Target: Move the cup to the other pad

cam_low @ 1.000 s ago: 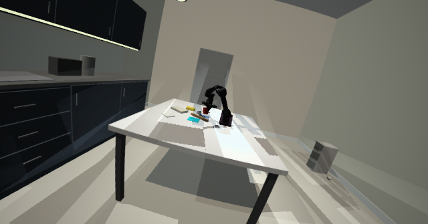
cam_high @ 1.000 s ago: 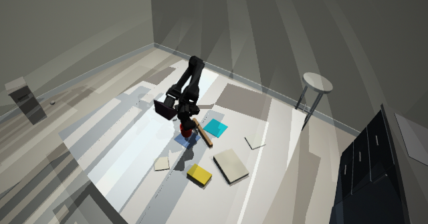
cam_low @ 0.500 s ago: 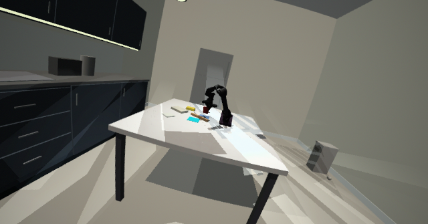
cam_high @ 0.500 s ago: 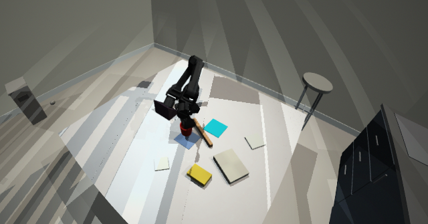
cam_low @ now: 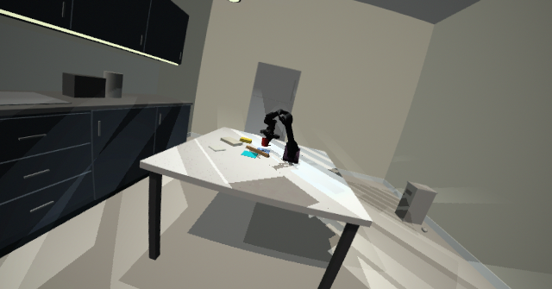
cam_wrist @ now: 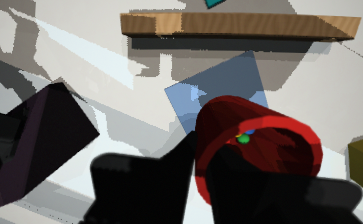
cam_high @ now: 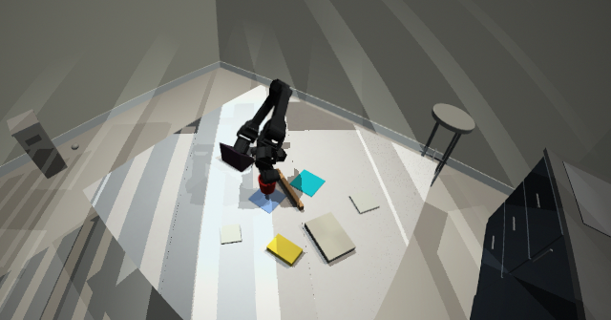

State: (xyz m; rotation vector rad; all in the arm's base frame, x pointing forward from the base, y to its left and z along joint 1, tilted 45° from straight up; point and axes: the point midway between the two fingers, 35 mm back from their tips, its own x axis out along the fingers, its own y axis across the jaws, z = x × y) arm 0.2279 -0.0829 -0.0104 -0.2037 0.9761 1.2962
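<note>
Now: the green marble 3 cm ahead of my gripper tip, 3 cm to the right of it and 3 cm below it. From my gripper tip the other things lie so: blue pad (3 cm ahead, 2 cm to the right, 10 cm below); red cup (3 cm ahead, 2 cm to the right); wooden bar (7 cm ahead, 7 cm to the left, 8 cm below).
</note>
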